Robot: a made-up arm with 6 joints.
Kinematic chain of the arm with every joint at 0, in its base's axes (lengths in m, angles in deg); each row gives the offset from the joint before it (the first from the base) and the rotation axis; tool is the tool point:
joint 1: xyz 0 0 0.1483 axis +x
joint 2: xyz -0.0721 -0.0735 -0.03 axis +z
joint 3: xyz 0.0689 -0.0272 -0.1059 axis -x
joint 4: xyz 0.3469 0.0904 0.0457 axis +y
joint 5: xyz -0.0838 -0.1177 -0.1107 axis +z
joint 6: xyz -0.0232 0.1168 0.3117 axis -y
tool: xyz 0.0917 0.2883 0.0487
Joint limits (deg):
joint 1: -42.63..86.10
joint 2: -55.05..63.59
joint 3: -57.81..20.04
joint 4: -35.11..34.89
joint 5: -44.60..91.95
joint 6: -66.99..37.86
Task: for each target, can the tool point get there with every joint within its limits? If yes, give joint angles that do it. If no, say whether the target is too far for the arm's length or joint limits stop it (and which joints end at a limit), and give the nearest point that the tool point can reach.
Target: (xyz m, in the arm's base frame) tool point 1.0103 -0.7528 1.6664
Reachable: no: too far | nearest point 0.3719 -0.3997 0.7363 | short by 1.182 m
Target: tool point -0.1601 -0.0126 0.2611
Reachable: yes | joints 51.91 9.45 6.73 -8.30 70.58 5.19
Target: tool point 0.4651 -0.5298 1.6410
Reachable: no: too far | nearest point 0.2503 -0.3918 0.7911 | short by 0.887 m
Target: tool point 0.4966 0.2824 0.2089
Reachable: yes | joints 8.25 6.80 -3.90 29.49 -19.60 -45.01
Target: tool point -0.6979 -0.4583 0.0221
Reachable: no: joint limits stop it (at a limit: joint 2, joint 3, joint 5, joint 6) | nearest point -0.4090 -0.4320 0.0293 | short by 0.290 m
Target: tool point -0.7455 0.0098 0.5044
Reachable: no: joint limits stop it (at a limit: joint 2, joint 3, joint 6) | nearest point -0.3657 0.0080 0.4383 | short by 0.385 m
